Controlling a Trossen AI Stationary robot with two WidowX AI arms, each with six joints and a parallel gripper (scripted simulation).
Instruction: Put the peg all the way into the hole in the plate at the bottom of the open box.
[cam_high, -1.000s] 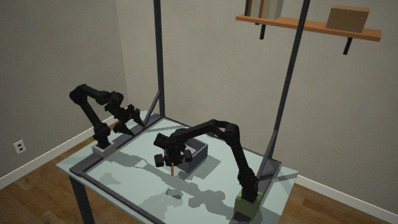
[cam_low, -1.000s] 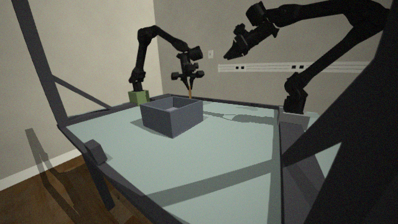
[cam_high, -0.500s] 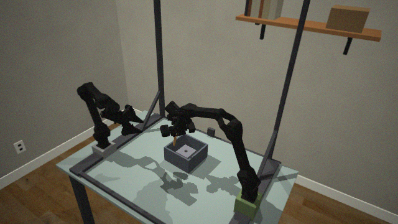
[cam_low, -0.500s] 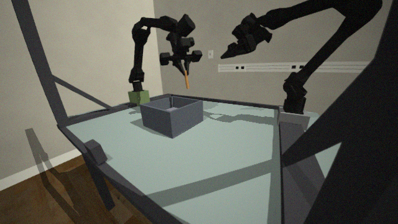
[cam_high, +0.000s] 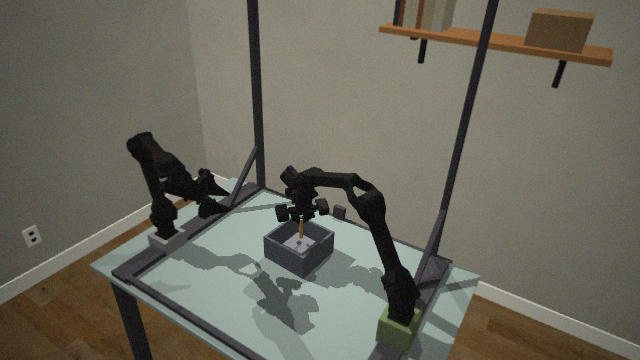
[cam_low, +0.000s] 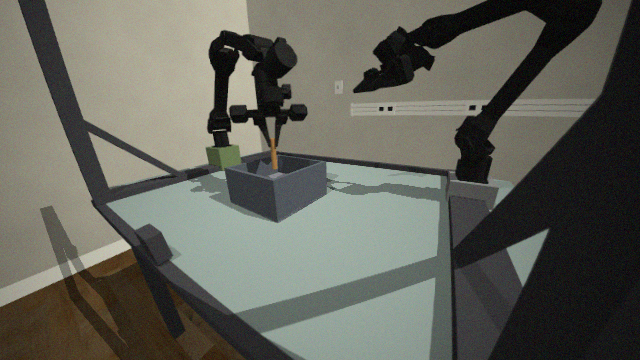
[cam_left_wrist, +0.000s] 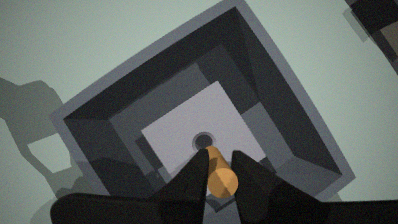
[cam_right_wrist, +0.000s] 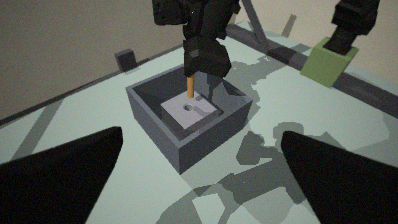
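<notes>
Right now my left hand is 50 mm above the orange peg. Also, from my left hand: grey box: 150 mm below, 10 mm to the right; then pale plate: 140 mm below, 10 mm to the right.
</notes>
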